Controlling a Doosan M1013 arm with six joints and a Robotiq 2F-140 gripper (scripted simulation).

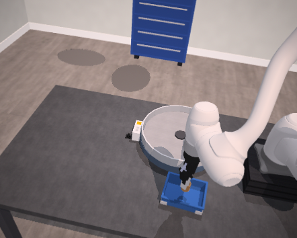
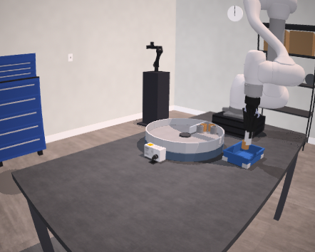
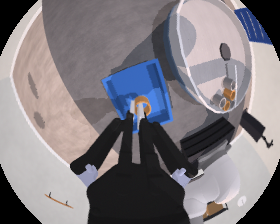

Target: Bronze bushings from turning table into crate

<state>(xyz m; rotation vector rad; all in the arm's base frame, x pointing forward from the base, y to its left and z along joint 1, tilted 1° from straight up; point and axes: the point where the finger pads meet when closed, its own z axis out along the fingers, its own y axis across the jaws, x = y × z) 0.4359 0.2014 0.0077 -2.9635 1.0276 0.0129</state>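
Right now the blue crate is 10 mm behind my hand, 10 mm to the right of it and 90 mm below it. From my hand the other things lie so: round turning table: 20 mm ahead, 350 mm to the right, 60 mm below.
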